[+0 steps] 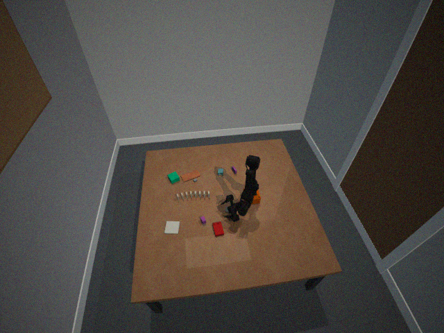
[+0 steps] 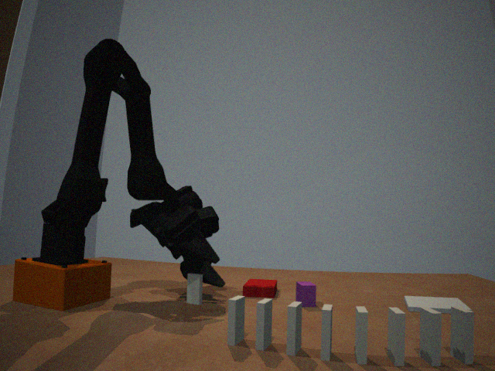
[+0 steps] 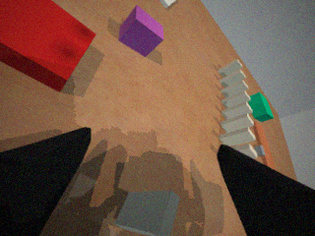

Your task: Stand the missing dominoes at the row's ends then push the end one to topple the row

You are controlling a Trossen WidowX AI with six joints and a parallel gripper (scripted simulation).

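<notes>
Now: gripper tip 5 cm short of the red block, 12 cm to the right of it and 4 cm above it. From my gripper tip the other things lie so: small grey piece (17 cm ahead, 35 cm to the right, 4 cm below); then white flat tile (37 cm ahead, 5 cm to the left, 5 cm below); then purple cube (14 cm ahead, 4 cm to the left, 3 cm below).
</notes>
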